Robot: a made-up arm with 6 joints.
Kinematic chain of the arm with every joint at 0, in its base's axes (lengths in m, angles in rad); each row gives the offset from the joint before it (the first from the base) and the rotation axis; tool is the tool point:
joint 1: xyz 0 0 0.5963 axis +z
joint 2: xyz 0.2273 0 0 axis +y
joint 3: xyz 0 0 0.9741 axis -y
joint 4: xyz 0 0 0.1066 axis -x
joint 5: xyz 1.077 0 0 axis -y
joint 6: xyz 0.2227 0 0 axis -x
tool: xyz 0 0 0
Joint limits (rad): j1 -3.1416..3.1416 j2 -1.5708..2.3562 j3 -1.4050..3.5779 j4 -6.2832..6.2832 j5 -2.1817..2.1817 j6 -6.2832..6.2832
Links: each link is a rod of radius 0.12 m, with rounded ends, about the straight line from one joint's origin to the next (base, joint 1, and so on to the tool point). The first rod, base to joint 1, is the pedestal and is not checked.
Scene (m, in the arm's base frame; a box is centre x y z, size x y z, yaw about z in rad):
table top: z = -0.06
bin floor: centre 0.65 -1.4 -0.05 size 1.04 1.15 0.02 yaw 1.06
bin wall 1: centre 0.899 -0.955 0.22 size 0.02 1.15 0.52 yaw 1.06
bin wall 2: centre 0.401 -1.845 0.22 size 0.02 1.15 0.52 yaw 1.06
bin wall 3: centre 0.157 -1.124 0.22 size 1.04 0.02 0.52 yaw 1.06
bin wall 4: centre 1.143 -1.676 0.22 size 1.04 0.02 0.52 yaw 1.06
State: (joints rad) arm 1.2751 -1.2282 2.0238 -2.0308 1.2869 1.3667
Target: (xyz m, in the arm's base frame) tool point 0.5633 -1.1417 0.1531
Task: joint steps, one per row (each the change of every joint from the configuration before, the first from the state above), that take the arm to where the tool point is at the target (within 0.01 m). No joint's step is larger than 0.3 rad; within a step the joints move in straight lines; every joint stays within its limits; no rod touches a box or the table.
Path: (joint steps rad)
1: -0.2499 0.1656 -0.2796 -0.0219 0.0202 0.0000
2: -0.2499 0.1655 -0.2797 -0.0218 0.0202 0.0000
3: -0.2500 0.1656 -0.2796 -0.0219 0.0202 0.0000
4: -0.2499 0.1655 -0.2796 -0.0218 0.0202 0.0000
5: -0.2499 0.1656 -0.2796 -0.0219 0.0202 0.0000
6: -0.2499 0.1655 -0.2797 -0.0218 0.0202 0.0000
7: -0.2499 0.1656 -0.2796 -0.0219 0.0202 0.0000
8: -0.2500 0.1655 -0.2796 -0.0218 0.0202 0.0000
9: -0.2499 0.1656 -0.2796 -0.0219 0.0202 0.0000
10: -0.0012 0.2898 0.0287 0.0083 -0.0798 0.0000
11: -0.0011 0.2899 0.0287 0.0082 -0.0798 0.0000

